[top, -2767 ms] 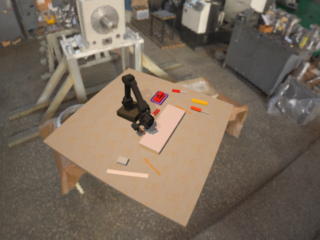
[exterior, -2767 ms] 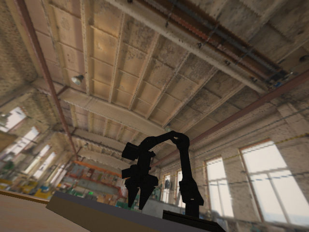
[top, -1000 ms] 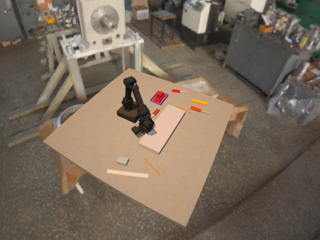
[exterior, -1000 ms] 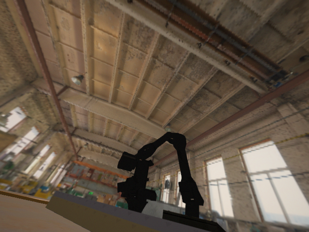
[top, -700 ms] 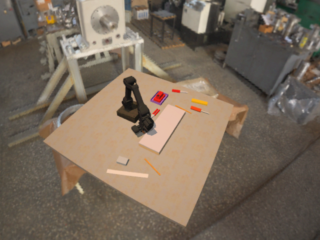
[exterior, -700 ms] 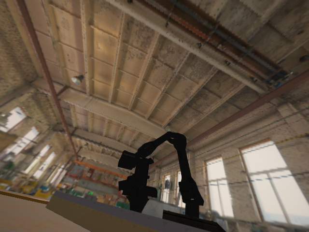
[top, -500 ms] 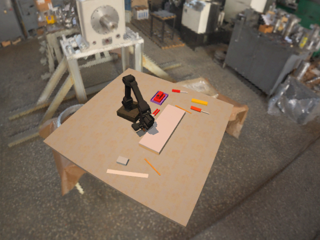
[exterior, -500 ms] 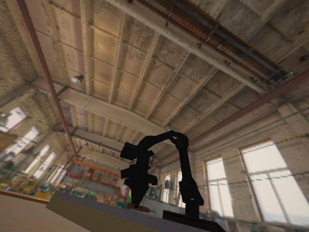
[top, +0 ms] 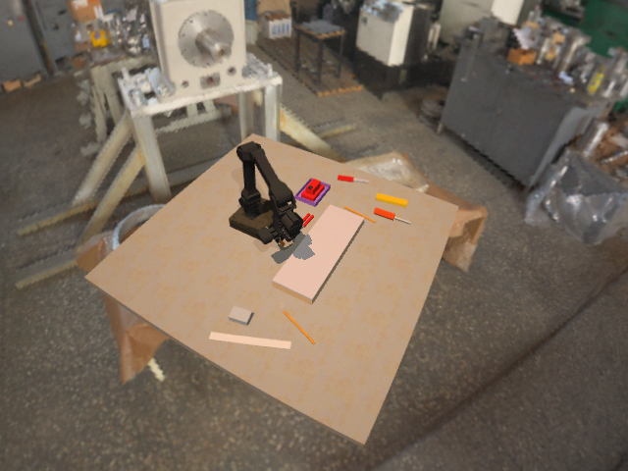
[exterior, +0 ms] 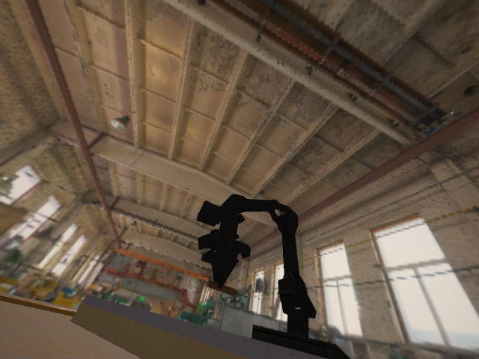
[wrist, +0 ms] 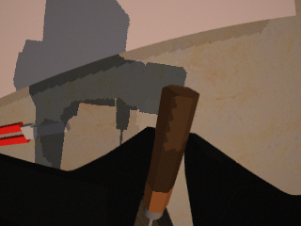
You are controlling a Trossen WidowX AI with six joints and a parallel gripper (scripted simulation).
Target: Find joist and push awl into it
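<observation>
Now: gripper tip 4 cm past the awl and 1 cm to the right of it. Round my gripper tip: grey block: 31 cm to the right, 11 cm below, 7 cm ahead; indicator window: 41 cm to the left, 15 cm behind, 6 cm below; pale strip: 36 cm to the right, 16 cm ahead, 12 cm below.
</observation>
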